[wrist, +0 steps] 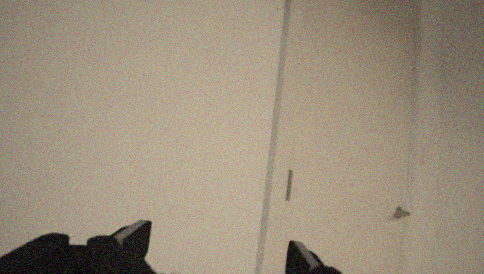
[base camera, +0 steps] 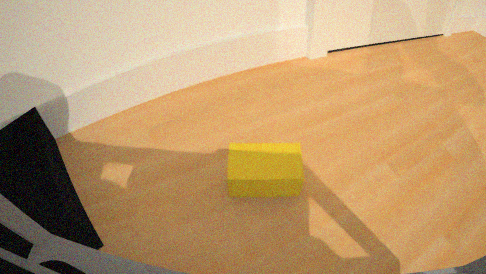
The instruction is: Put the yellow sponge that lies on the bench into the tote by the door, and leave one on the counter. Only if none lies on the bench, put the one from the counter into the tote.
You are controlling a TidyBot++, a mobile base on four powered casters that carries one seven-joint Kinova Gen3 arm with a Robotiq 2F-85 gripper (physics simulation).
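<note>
A yellow block, which may be a yellow sponge, lies on the wooden floor near the middle of the base camera view, in front of the robot base. A black box, which may be the tote, stands at the left edge of that view, and part of it is cut off. My gripper is open and empty, with its two fingertips far apart at the bottom of the wrist view, facing the wall and door. The gripper does not show in the base camera view. The bench and the counter do not show in either view.
A pale wall runs behind the block and the black box. A closed door with a handle is at the right in the wrist view. A dark gap under the door shows at the upper right. Shadows fall across the floor.
</note>
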